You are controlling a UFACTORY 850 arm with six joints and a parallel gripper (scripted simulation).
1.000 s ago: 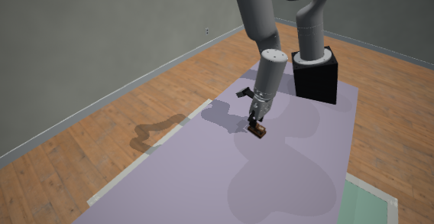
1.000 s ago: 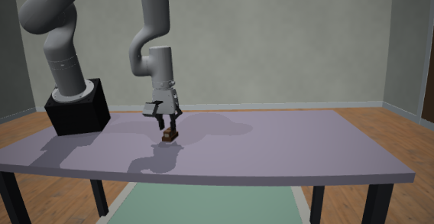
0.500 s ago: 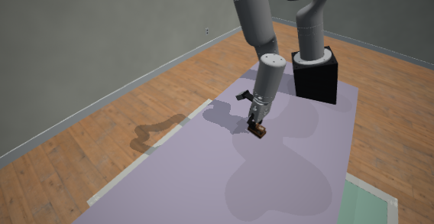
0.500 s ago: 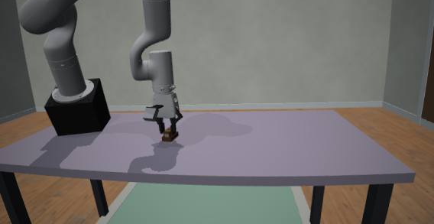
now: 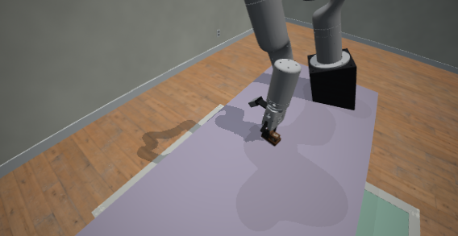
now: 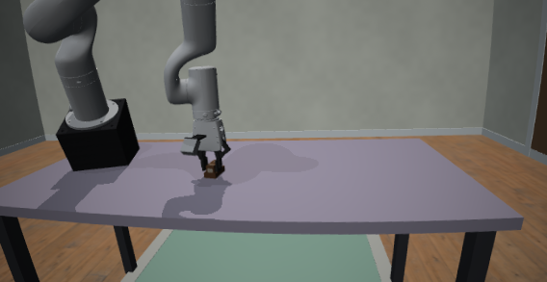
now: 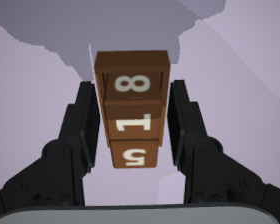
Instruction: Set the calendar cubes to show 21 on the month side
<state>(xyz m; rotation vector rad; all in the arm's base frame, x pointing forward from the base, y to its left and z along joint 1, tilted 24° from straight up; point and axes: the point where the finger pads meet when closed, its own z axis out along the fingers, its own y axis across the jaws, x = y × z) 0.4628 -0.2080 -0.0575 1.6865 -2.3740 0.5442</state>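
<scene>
Right now my hand is 2 cm above the brown cube. From my hand the other things lie so: digit cube: 1 cm ahead, 3 cm to the left, 2 cm below; then brown tray: 2 cm to the left, 3 cm below.
</scene>
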